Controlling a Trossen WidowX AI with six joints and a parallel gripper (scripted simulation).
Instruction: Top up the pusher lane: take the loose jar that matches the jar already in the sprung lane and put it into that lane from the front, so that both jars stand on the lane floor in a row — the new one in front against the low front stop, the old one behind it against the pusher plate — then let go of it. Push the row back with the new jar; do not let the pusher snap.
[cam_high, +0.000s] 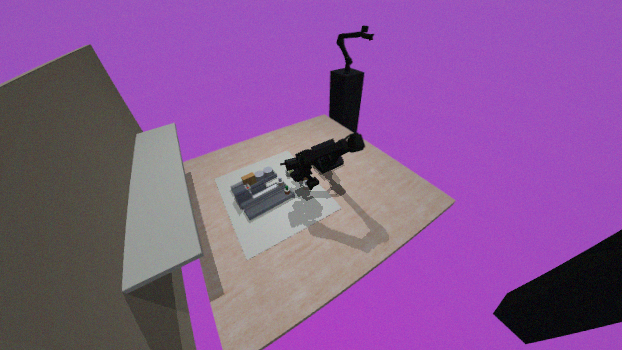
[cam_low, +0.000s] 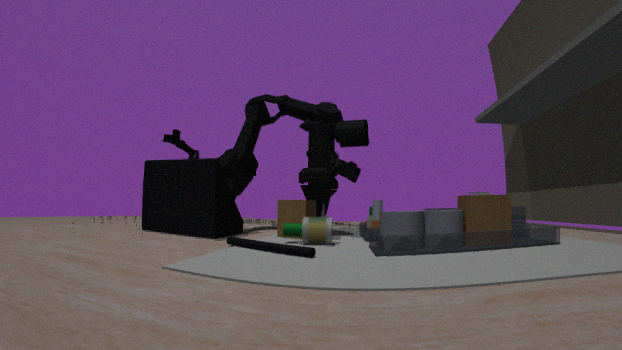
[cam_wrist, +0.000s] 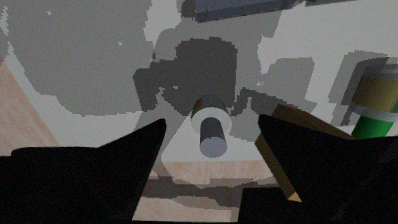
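The grey rack lies 260 mm ahead of my gripper tip, 120 mm to the right of it and 10 mm below it. Round my gripper tip: shelf (630 mm ahead, 90 mm to the right, 340 mm above); then black rod (30 mm behind, 270 mm to the right, 20 mm below).
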